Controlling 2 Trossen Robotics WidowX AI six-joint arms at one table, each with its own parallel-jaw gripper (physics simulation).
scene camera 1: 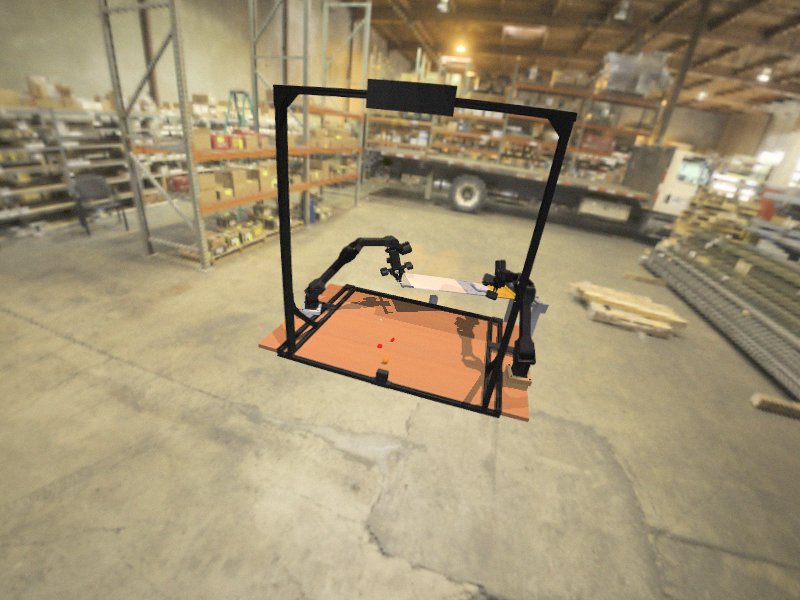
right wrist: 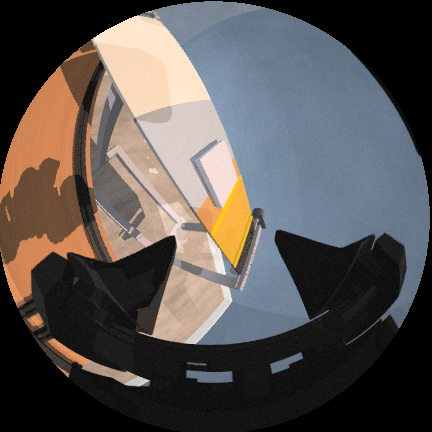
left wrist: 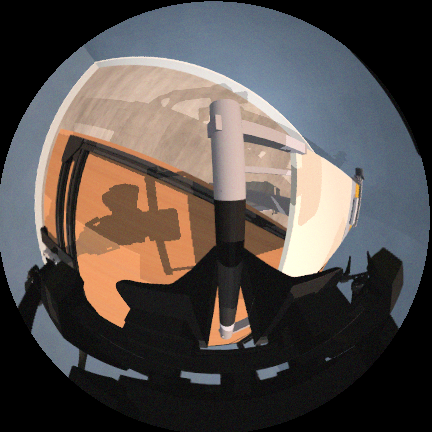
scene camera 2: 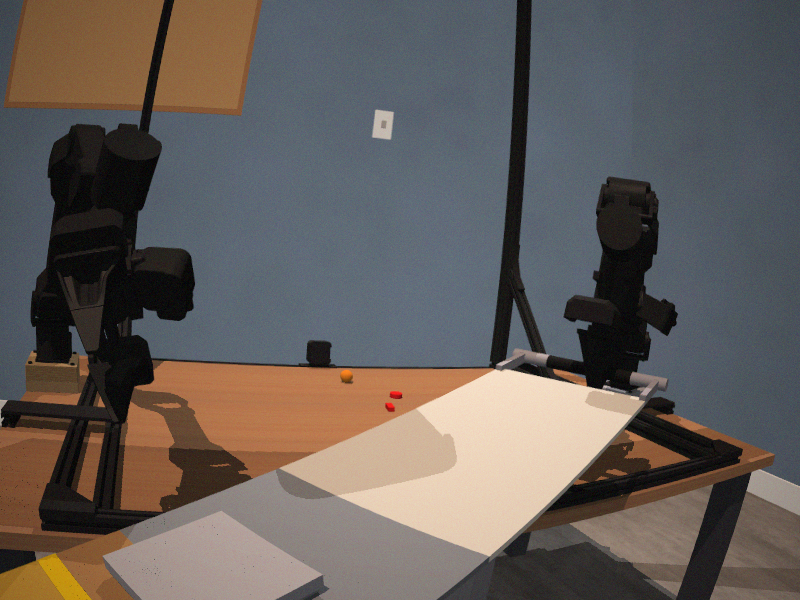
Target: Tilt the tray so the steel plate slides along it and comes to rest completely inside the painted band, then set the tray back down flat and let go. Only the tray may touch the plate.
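Observation:
The long tray [scene camera 1: 432, 282] [scene camera 2: 529, 465] [left wrist: 312, 245] [right wrist: 165, 45] has cream, grey and orange stretches; its left-held end looks raised. The painted band [scene camera 2: 19, 581] [right wrist: 234, 225] is amber between yellow lines. The steel plate [scene camera 2: 213, 555] [right wrist: 218, 172] lies flat across the grey and orange stretches, its lower edge close to the band's first line in the right wrist view. My left gripper [scene camera 1: 398, 277] [scene camera 2: 597, 381] [left wrist: 226, 249] is shut on the tray's handle bar [left wrist: 228, 170]. My right gripper [scene camera 2: 105, 387] [right wrist: 226, 238] is open and empty, apart from the far handle [right wrist: 250, 255].
A black frame [scene camera 1: 282, 213] stands around the wooden table [scene camera 1: 336, 335] [scene camera 2: 258, 393]. An orange ball [scene camera 1: 385, 361] [scene camera 2: 346, 375] and two small red pieces [scene camera 2: 395, 394] [scene camera 2: 389, 407] lie on the table. A black box [scene camera 2: 318, 351] stands at its edge.

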